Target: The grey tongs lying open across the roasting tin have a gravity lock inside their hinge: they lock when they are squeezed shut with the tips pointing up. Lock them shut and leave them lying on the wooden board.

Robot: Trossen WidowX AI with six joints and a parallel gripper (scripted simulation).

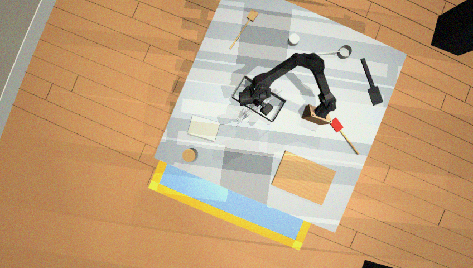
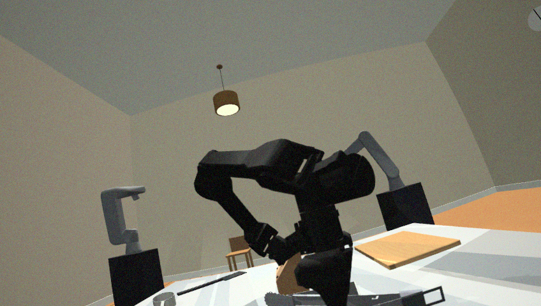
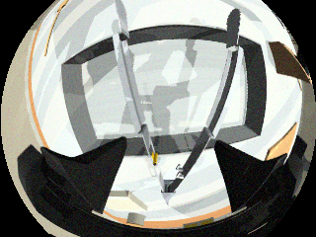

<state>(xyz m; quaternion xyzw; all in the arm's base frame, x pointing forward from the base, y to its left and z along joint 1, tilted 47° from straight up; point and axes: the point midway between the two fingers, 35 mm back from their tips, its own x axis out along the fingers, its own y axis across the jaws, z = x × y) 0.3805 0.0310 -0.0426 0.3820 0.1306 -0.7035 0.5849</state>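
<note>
Right now my gripper tip is 5 cm above the roasting tin, 4 cm to the left of it and 1 cm past it. The rest, counted from my gripper tip: red-headed spatula: 61 cm behind, 7 cm below, 1 cm to the right; cream tile: 26 cm ahead, 24 cm to the left, 6 cm below; wooden board: 45 cm behind, 35 cm to the left, 7 cm below.
</note>
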